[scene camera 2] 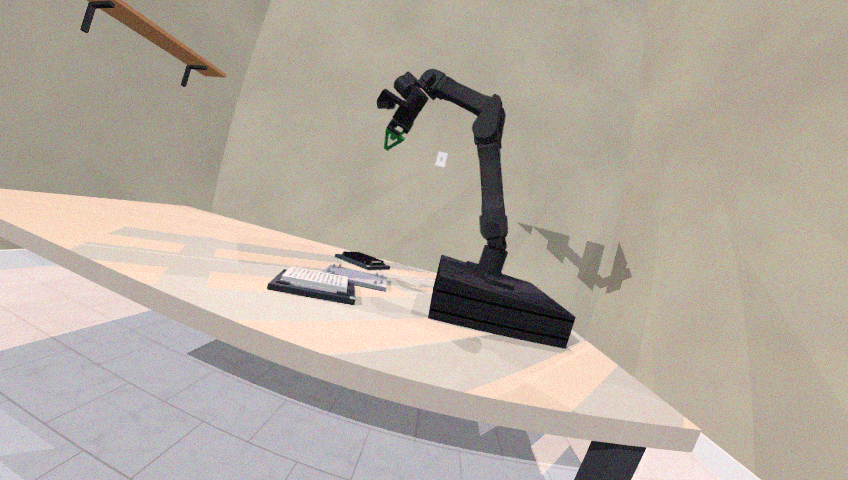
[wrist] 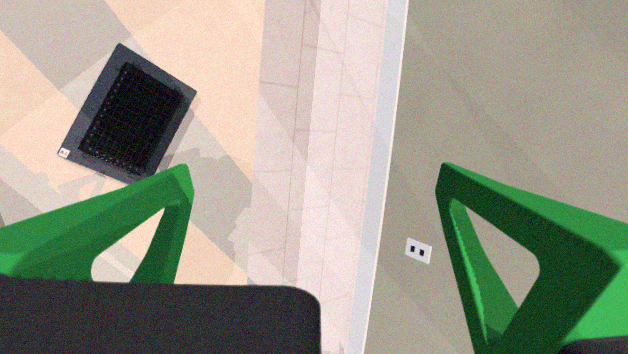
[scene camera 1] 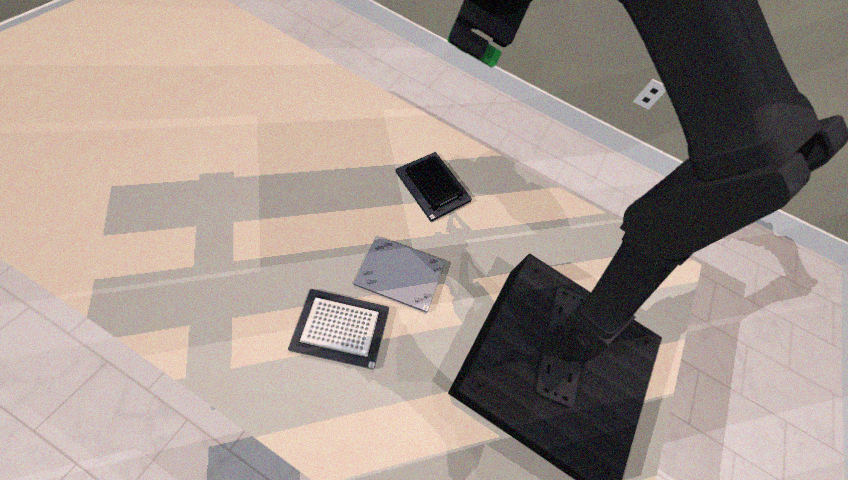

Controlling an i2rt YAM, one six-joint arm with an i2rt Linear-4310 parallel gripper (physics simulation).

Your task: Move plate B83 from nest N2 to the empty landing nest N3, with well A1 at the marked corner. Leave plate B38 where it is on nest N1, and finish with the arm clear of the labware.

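Observation:
A white plate (scene camera 1: 339, 325) (scene camera 2: 315, 278) sits flat on a black nest (scene camera 1: 327, 353) (scene camera 2: 309, 296). A black plate (scene camera 1: 433, 180) (wrist: 132, 117) sits flat on another dark nest (scene camera 1: 418, 193) (wrist: 95, 102), whose small white corner label (wrist: 64, 152) shows at the lower left in the wrist view. The empty grey nest (scene camera 1: 401, 273) (scene camera 2: 368, 278) lies between them, with small posts and a corner label (scene camera 1: 425, 308). Plate names and well A1 are not readable. My gripper (scene camera 1: 491, 55) (scene camera 2: 392, 140) (wrist: 314, 177) is open and empty, high above the table and tilted; one fingertip shows in scene camera 1.
The arm's black base block (scene camera 1: 499, 380) (scene camera 2: 499, 309) stands beside the nests. The wall rises behind the table, with a socket plate (scene camera 1: 649, 93) (scene camera 2: 440, 158) (wrist: 418, 250). A wooden shelf (scene camera 2: 160, 38) is high on the wall at the upper left in scene camera 2.

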